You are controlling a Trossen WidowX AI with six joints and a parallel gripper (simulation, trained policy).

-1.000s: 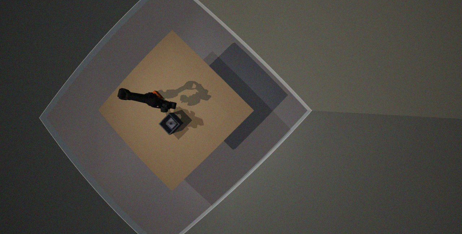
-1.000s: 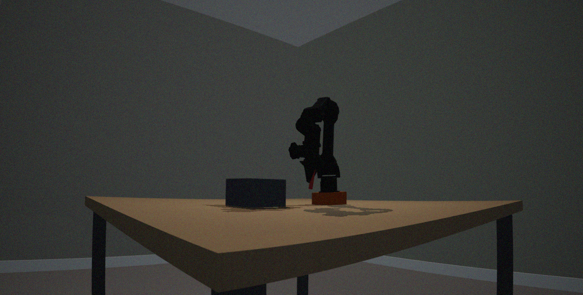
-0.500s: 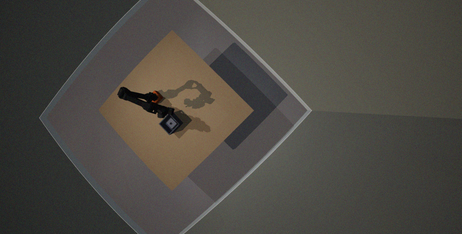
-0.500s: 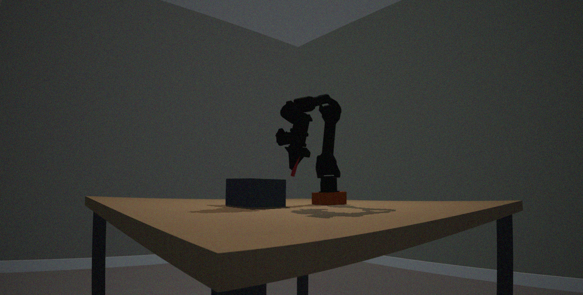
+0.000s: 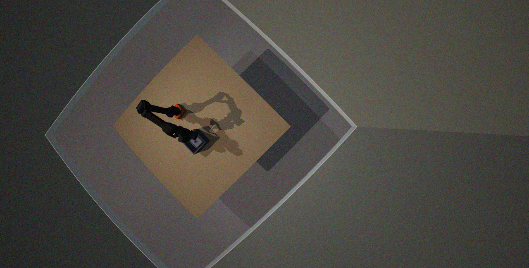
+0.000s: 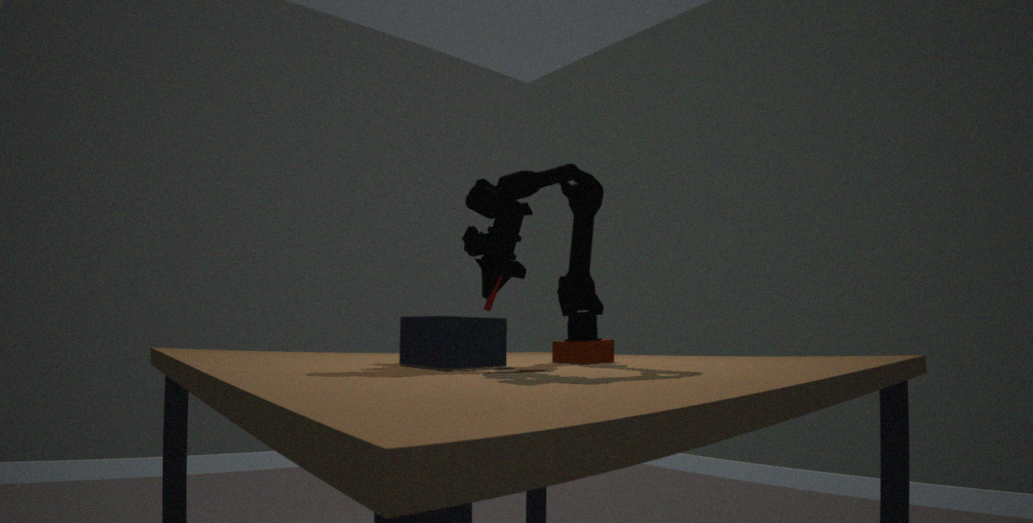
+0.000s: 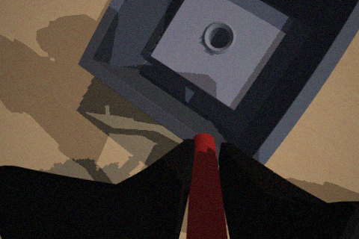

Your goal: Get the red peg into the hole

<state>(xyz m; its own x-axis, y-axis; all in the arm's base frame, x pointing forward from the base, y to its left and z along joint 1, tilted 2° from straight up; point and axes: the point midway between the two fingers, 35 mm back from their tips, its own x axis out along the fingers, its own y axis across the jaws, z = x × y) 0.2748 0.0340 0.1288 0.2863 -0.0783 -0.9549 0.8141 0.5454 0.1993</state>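
Right now my gripper tip is 9 cm above the light grey plate, 6 cm to the left of it and 5 cm short of it. The rest, counted from my gripper tip: dark blue box 11 cm below, 6 cm to the right, 5 cm ahead; red peg 1 cm to the left, 1 cm behind, 1 cm above.
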